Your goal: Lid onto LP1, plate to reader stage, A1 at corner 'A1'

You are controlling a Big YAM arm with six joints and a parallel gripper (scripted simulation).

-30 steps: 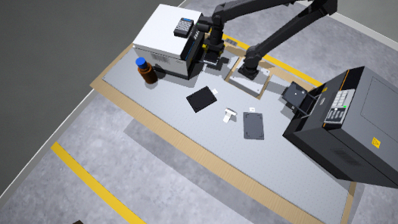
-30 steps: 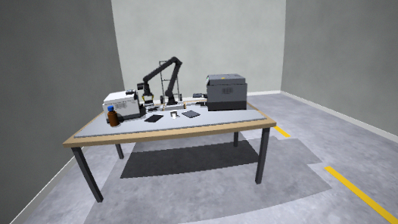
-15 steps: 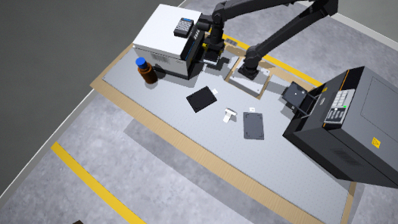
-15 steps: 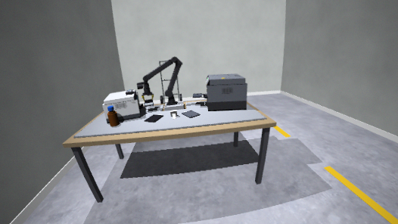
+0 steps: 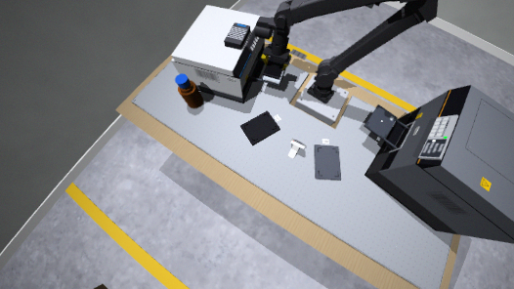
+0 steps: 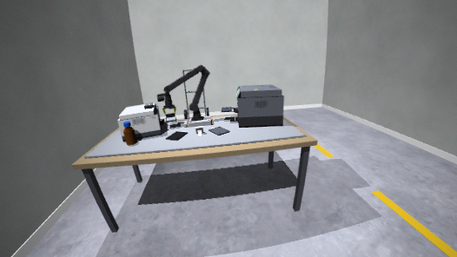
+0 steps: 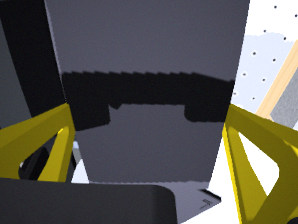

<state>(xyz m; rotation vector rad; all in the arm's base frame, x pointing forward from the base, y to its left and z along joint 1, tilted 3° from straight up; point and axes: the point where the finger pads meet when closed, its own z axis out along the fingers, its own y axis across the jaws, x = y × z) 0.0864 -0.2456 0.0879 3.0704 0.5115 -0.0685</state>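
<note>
Right now the white well plate is 30 mm below my hand. Round my hand: black bench pad 260 mm ahead, 120 mm to the left, 120 mm below; brown capped bottle 360 mm ahead, 250 mm to the right, 10 mm below; glossy lid right at my hand.
</note>
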